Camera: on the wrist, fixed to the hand. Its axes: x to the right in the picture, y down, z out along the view.
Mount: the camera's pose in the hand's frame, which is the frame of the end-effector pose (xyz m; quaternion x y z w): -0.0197 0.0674 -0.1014 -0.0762 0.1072 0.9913 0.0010
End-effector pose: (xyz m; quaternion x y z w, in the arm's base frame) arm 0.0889 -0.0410 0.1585 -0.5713 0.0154 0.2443 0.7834
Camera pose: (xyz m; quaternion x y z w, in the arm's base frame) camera 0.0704 -0.1244 0.0695 0.0712 -0.6317 -0.7168 0.2866
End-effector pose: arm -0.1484 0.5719 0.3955 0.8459 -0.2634 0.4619 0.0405
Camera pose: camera -0.2666 0.5537 0.4257 0.3129 0.8697 -0.1112 0.3652
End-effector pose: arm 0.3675 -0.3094 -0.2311 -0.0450 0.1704 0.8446 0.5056
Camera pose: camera 0.3087 -0.3888 -0.3050 -0.0398 -0.0346 -0.5102 0.8584
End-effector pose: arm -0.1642 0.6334 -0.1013 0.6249 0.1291 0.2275 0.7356
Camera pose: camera -0.2410 0.7187 -0.0561 -0.0482 0.5578 -0.8063 0.1910
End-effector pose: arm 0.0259 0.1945 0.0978 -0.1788 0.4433 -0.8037 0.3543
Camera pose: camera 0.0061 0.2443 -0.0133 0.4984 0.2769 0.3650 0.7359
